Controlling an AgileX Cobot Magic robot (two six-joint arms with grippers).
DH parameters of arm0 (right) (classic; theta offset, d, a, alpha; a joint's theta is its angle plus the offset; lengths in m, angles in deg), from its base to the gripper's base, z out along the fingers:
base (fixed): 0 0 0 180
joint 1: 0 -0.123 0 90
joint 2: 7.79 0 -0.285 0
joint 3: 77.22 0 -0.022 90
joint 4: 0 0.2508 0 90
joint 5: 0 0 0.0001 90
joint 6: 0 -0.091 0 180
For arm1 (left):
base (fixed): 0 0 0 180
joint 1: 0 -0.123 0 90
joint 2: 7.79 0 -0.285 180
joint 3: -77.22 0 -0.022 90
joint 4: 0 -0.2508 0 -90
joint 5: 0 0 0.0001 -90
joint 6: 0 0.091 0 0
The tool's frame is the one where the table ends.
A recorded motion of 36 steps. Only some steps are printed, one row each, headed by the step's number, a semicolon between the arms.
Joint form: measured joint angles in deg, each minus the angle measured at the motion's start. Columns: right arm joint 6, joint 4, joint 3, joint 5, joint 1, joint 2; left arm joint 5, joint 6, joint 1, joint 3, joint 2, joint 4.
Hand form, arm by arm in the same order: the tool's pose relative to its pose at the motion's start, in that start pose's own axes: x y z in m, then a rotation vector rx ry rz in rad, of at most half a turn. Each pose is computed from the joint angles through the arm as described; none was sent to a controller.
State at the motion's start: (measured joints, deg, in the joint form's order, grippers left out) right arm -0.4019 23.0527 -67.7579 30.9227 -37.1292 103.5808; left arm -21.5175 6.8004 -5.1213 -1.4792 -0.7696 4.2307
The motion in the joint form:
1: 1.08 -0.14 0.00 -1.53 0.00 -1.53; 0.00 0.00 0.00 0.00 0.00 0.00
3: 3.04 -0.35 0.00 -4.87 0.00 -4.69; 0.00 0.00 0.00 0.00 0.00 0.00
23: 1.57 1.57 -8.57 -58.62 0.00 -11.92; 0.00 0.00 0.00 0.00 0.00 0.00
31: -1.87 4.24 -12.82 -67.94 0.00 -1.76; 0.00 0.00 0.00 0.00 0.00 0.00
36: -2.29 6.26 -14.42 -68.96 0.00 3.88; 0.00 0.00 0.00 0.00 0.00 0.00
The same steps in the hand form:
1: -0.0082 0.0031 -0.0045 -0.0102 0.0021 -0.0157; 0.0000 0.0000 0.0000 0.0000 0.0000 0.0000
3: -0.0245 0.0091 -0.0145 -0.0311 0.0090 -0.0432; 0.0000 0.0000 0.0000 0.0000 0.0000 0.0000
23: -0.0392 0.0411 -0.0578 -0.1506 0.6931 0.0054; 0.0000 0.0000 0.0000 0.0000 0.0000 0.0000
31: 0.0144 0.0356 -0.0292 -0.0939 0.9564 0.1003; 0.0000 0.0000 0.0000 0.0000 0.0000 0.0000
36: 0.0455 0.0301 -0.0130 -0.0638 1.0391 0.1447; 0.0000 0.0000 0.0000 0.0000 0.0000 0.0000

